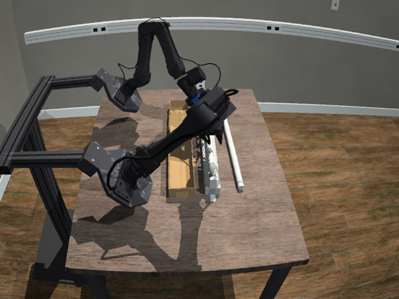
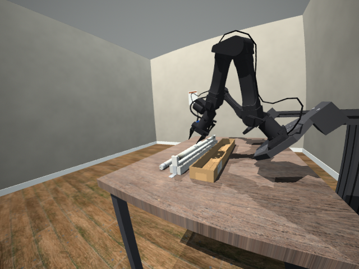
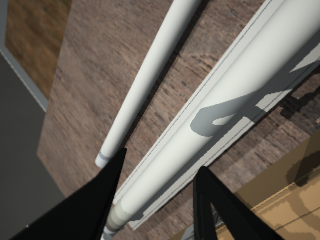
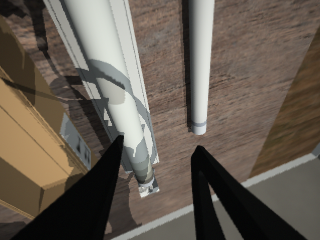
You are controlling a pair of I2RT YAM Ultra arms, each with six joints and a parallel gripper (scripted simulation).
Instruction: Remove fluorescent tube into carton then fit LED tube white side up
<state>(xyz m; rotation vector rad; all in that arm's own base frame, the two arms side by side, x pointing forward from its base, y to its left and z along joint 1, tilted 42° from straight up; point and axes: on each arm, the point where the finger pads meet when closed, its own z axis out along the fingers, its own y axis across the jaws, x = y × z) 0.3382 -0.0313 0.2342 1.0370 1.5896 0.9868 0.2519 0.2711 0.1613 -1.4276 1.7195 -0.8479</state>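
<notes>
Right now my right hand is 1 cm short of the old fluorescent tube, 15 cm to the right of it and 7 cm above it. The rest, counted from my right hand: light fixture (1 cm ahead, 15 cm to the left, 9 cm below); carton (12 cm behind, 17 cm to the left, 11 cm below); LED tube (11 cm ahead, 14 cm to the left, 13 cm below).
Right now the light fixture is 12 cm to the right of my left hand, 7 cm below it and 1 cm behind it. From my left hand the other things lie so: old fluorescent tube (12 cm to the right, 5 cm below, 1 cm behind); carton (14 cm behind, 10 cm to the right, 9 cm below); LED tube (13 cm to the right, 11 cm below, 9 cm ahead).
</notes>
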